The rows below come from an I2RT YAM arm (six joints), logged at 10 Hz.
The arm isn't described. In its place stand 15 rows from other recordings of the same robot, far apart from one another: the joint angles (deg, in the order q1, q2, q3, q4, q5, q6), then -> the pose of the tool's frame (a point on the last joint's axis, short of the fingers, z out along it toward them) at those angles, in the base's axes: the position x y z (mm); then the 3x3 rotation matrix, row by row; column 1 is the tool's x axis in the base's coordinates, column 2 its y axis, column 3 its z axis.
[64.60, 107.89, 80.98, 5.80, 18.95, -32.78] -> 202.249, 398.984, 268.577; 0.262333, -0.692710, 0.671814; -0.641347, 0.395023, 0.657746; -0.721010, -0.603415, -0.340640
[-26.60, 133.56, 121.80, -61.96, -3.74, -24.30] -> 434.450, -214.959, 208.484; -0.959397, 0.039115, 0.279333; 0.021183, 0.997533, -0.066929; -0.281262, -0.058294, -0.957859
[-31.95, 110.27, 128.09, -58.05, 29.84, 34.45] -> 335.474, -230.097, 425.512; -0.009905, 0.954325, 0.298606; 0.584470, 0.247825, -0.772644; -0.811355, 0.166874, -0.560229
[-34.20, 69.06, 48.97, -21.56, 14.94, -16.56] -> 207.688, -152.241, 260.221; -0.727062, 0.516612, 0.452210; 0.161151, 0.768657, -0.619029; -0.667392, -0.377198, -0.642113
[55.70, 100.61, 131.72, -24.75, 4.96, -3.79] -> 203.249, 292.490, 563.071; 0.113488, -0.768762, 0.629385; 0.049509, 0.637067, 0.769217; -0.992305, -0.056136, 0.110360
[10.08, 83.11, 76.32, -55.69, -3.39, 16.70] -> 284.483, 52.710, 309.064; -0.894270, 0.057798, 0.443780; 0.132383, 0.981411, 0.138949; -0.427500, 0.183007, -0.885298
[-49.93, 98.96, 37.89, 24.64, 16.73, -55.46] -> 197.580, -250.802, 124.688; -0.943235, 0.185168, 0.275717; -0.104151, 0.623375, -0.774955; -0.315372, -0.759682, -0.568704
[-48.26, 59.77, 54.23, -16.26, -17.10, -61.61] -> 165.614, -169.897, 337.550; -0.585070, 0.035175, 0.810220; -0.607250, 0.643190, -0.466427; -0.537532, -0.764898, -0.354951
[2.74, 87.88, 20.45, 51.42, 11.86, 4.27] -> 264.338, 5.326, 144.096; -0.263516, 0.170635, 0.949443; 0.060339, 0.985220, -0.160317; -0.962766, 0.015042, -0.269917
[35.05, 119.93, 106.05, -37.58, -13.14, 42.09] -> 381.482, 277.499, 256.771; -0.927773, -0.071859, 0.366160; 0.146503, 0.832339, 0.534555; -0.343182, 0.549589, -0.761694
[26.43, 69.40, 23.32, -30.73, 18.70, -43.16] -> 152.706, 63.158, 120.887; -0.392388, -0.856135, 0.336251; -0.918594, 0.346038, -0.190899; 0.047080, -0.383785, -0.922222
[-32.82, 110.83, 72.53, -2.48, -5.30, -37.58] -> 359.960, -228.243, 184.001; -0.728291, 0.046362, 0.683698; -0.252894, 0.909099, -0.331035; -0.636896, -0.413993, -0.650364
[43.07, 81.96, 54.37, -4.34, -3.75, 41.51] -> 232.874, 220.879, 256.689; -0.767813, -0.284586, 0.573998; 0.187536, 0.756852, 0.626104; -0.612612, 0.588376, -0.527750
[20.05, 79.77, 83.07, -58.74, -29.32, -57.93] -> 251.265, 110.259, 360.805; 0.063676, -0.952833, 0.296741; -0.763275, 0.145061, 0.629578; -0.642928, -0.266584, -0.718037
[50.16, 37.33, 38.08, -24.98, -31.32, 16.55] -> 81.557, 126.636, 293.943; -0.525381, -0.844977, 0.099941; -0.249848, 0.265484, 0.931179; -0.813358, 0.464253, -0.350596
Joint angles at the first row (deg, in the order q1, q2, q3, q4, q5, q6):
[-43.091, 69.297, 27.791, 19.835, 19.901, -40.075]
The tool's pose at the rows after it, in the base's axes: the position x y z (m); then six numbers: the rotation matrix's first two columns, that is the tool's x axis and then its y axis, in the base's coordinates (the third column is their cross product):
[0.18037 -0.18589 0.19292 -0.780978 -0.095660 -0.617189 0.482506 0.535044 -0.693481]
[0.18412 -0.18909 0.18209 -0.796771 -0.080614 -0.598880 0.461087 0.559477 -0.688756]
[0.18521 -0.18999 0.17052 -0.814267 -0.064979 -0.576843 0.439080 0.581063 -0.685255]
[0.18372 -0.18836 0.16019 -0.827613 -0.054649 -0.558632 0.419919 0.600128 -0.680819]
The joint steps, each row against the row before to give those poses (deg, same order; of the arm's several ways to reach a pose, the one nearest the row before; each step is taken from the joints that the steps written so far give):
[-0.088, 4.086, 0.525, 1.944, 0.021, 0.087]
[0.000, 2.996, 0.218, 0.373, -0.393, 0.132]
[0.000, 2.316, -0.416, 0.306, -0.153, 0.000]
[0.001, 1.312, -1.049, 0.394, -0.284, -0.044]

